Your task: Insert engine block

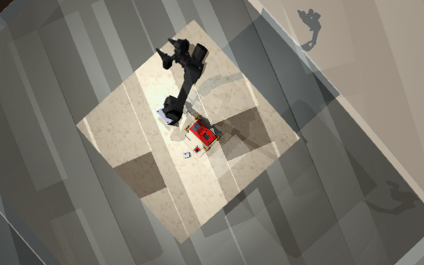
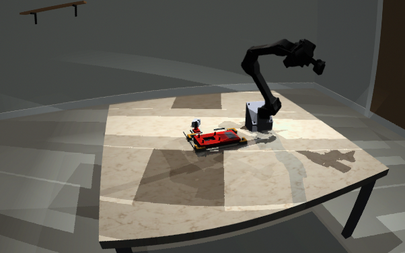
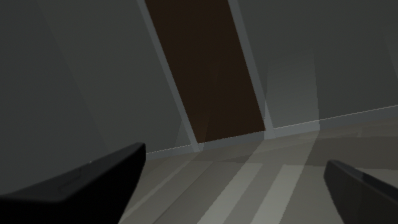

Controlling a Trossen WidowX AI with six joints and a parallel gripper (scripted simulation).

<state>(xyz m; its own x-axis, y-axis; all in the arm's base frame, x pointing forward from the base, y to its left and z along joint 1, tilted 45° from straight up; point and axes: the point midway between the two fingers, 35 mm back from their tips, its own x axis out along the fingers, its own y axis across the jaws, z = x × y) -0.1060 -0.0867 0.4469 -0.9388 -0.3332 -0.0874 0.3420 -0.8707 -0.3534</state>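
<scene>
Right now the grey-white engine block is 510 mm ahead of my gripper tip, 440 mm below it and 340 mm to the right of it.
</scene>
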